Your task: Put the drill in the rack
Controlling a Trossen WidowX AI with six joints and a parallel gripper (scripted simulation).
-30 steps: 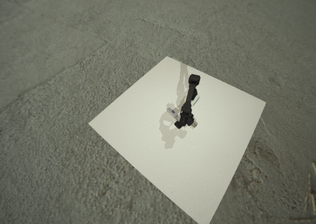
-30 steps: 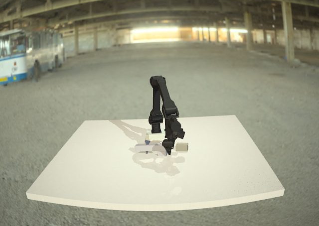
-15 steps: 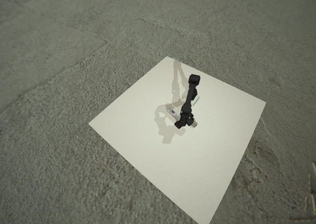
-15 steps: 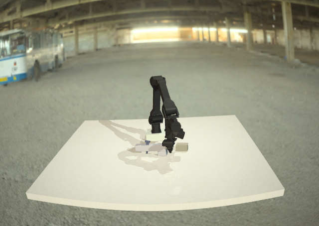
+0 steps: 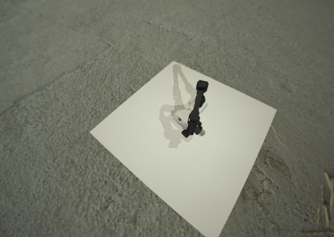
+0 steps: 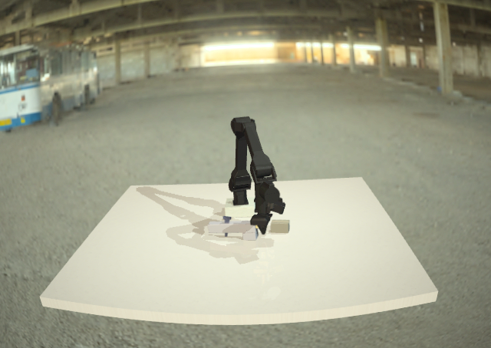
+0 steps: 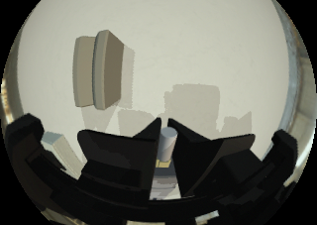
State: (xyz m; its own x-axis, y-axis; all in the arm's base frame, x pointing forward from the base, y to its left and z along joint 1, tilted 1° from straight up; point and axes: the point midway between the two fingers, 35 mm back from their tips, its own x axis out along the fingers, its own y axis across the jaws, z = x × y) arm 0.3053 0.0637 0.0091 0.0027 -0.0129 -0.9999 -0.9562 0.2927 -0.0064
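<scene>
Now: the drill 5 cm to the right of my gripper tip, 3 cm above it and 2 cm behind it. Also, from my gripper tip: tan rack 7 cm to the left, 6 cm behind; then grey holder block 11 cm to the right, 3 cm behind, 2 cm above; then blue key 13 cm to the right, 4 cm behind, 3 cm above.
</scene>
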